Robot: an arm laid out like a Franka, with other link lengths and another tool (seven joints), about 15 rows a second.
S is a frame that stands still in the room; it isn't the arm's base.
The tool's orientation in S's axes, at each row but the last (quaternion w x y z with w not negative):
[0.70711, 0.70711, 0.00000, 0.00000]
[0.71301, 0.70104, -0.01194, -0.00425]
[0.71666, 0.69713, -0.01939, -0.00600]
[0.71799, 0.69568, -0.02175, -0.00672]
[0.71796, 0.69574, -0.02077, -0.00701]
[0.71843, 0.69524, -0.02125, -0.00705]
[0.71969, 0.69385, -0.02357, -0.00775]
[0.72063, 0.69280, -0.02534, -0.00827]
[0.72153, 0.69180, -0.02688, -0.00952]
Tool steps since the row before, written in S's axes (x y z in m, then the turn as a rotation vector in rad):
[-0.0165, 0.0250, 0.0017, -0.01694, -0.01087, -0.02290]
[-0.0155, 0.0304, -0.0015, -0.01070, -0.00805, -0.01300]
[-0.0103, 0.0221, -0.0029, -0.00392, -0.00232, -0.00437]
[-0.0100, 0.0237, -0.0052, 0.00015, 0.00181, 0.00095]
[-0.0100, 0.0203, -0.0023, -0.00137, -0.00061, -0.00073]
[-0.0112, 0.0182, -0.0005, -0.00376, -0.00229, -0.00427]
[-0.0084, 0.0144, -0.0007, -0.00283, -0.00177, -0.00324]
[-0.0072, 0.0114, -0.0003, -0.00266, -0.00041, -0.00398]
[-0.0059, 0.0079, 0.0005, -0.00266, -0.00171, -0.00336]
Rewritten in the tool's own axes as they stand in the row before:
[-0.0165, 0.0017, -0.0250, -0.01694, -0.02290, 0.01087]
[-0.0162, -0.0008, -0.0301, -0.01066, -0.01302, 0.00807]
[-0.0111, -0.0021, -0.0218, -0.00392, -0.00436, 0.00234]
[-0.0110, -0.0042, -0.0234, 0.00010, 0.00100, -0.00178]
[-0.0108, -0.0015, -0.0199, -0.00136, -0.00072, 0.00064]
[-0.0119, 0.0003, -0.0177, -0.00375, -0.00427, 0.00230]
[-0.0090, 0.0000, -0.0140, -0.00282, -0.00324, 0.00178]
[-0.0077, 0.0003, -0.0110, -0.00274, -0.00393, 0.00038]
[-0.0063, 0.0010, -0.0076, -0.00265, -0.00337, 0.00171]

